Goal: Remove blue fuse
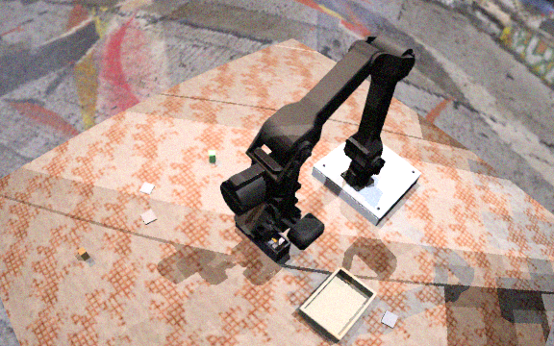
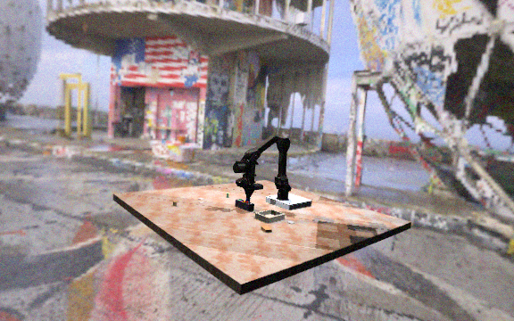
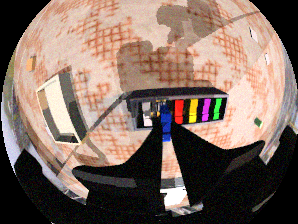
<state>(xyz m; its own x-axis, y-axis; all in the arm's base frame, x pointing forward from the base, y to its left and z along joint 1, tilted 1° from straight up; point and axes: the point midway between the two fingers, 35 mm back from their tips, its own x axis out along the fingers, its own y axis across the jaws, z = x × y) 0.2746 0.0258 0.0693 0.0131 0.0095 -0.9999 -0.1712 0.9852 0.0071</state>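
My gripper tip is now 19 cm to the right of the tray, 6 cm above it and 3 cm past it. From my gripper tip the other things lie so: blue fuse 1 cm below.
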